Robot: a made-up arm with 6 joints.
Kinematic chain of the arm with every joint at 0, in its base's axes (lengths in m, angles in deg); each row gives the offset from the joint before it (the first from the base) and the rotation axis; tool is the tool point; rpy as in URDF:
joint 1: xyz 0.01 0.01 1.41 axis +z
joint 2: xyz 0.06 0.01 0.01 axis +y
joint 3: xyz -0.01 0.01 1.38 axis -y
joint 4: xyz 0 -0.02 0.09 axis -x
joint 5: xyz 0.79 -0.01 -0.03 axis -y
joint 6: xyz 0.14 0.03 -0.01 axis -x
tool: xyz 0.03 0 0.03 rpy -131.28 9.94 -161.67
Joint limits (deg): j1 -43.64..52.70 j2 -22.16..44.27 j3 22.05..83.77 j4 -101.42..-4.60 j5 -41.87..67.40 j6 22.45..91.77
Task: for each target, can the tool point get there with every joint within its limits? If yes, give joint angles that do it. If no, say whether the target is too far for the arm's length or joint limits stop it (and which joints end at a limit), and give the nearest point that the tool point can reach.
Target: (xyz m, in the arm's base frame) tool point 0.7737 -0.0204 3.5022
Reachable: yes | joints -6.39 2.00 41.69 -63.00 -2.04 71.96
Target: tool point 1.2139 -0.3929 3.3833
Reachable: yes | joints -18.29 25.87 64.91 -36.51 31.29 50.24
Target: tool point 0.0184 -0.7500 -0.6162
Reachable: no: joint limits stop it (at a limit: joint 1, joint 2, joint 3, joint 4, joint 5, joint 6) | nearest point 1.3817 -1.2124 2.0184 | short by 3.002 m
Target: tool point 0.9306 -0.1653 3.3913
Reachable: yes | joints -10.17 6.07 35.76 -44.77 23.47 34.03
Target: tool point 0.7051 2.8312 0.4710
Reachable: no: too far | nearest point 1.0438 1.5448 2.0455 | short by 2.061 m
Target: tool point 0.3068 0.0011 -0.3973
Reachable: no: joint limits stop it (at a limit: joint 2, joint 3, joint 4, joint 5, joint 6) | nearest point 1.8465 -0.0451 2.0184 | short by 2.865 m
